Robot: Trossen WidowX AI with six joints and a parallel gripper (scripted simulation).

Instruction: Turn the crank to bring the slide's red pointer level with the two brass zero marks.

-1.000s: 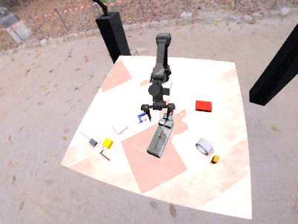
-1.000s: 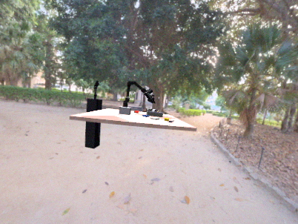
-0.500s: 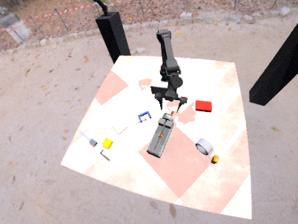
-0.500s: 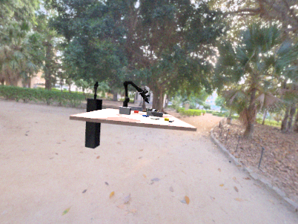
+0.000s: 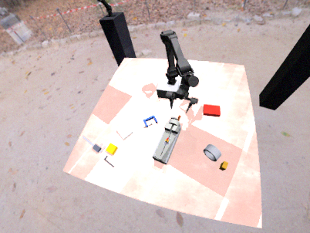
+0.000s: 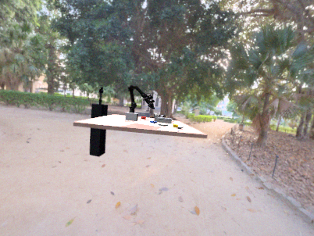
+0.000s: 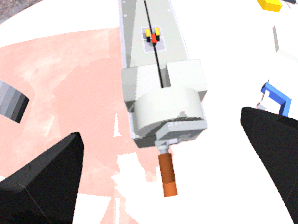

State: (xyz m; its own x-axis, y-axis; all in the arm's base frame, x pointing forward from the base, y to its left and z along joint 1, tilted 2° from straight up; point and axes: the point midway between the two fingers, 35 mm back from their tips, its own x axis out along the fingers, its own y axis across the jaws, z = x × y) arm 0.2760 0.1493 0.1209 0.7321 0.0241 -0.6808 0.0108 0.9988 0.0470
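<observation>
Now: the crank handle 2 cm behind my gripper tip and 13 cm below it. From my gripper tip the other things lie so: white tile 18 cm ahead, 35 cm to the right, 18 cm below; red pointer 15 cm ahead, 2 cm to the right, 11 cm below; red block 20 cm behind, 20 cm to the left, 17 cm below.
</observation>
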